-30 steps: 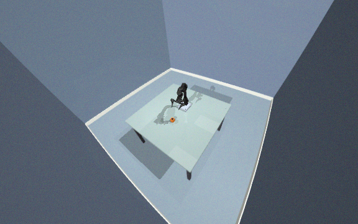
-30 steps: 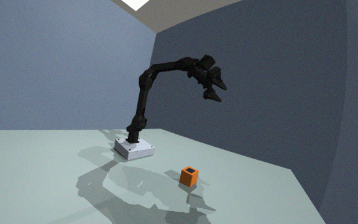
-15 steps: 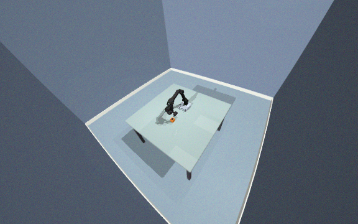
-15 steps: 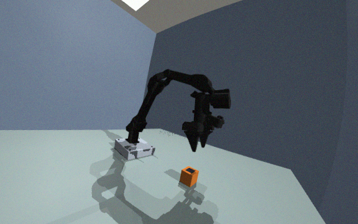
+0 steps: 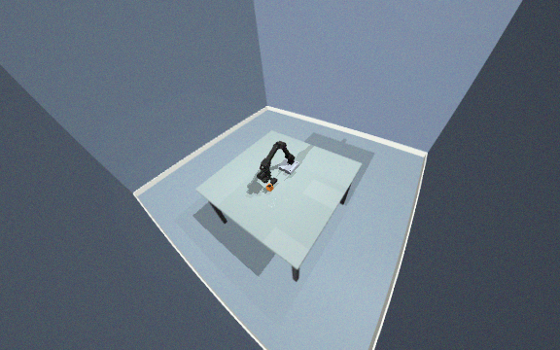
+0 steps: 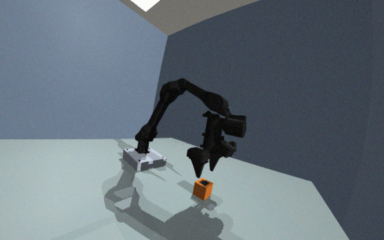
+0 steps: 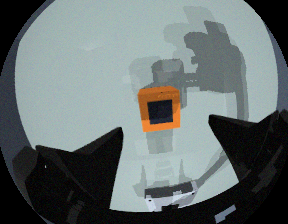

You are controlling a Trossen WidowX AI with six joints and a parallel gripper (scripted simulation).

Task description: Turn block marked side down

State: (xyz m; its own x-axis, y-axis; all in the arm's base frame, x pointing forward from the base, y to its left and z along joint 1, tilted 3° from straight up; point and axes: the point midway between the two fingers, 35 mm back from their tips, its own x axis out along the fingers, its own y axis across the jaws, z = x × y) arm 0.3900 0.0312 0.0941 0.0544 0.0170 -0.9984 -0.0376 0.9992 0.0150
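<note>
Now: gripper tip 50 mm above the orange block.
</note>
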